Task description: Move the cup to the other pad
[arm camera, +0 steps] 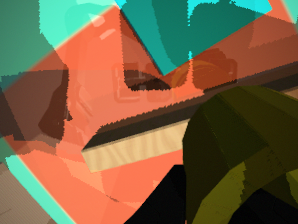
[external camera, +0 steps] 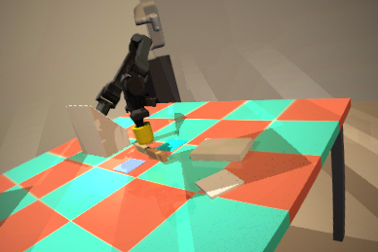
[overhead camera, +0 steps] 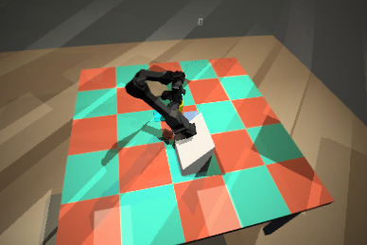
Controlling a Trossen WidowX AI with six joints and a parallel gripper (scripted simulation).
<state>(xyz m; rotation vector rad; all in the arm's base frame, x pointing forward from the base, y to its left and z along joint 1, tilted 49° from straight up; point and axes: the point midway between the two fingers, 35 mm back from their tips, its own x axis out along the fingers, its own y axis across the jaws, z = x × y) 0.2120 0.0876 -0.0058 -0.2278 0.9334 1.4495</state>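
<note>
The cyan pad lies 100 mm below my gripper tip, 80 mm to the left of it and 40 mm ahead of it. From my gripper tip the other things lie so: wooden bar 80 mm below, 30 mm ahead, 10 mm to the right; grey-blue pad 110 mm to the right, 100 mm below, 10 mm ahead; yellow cup 20 mm ahead, 10 mm to the right.
</note>
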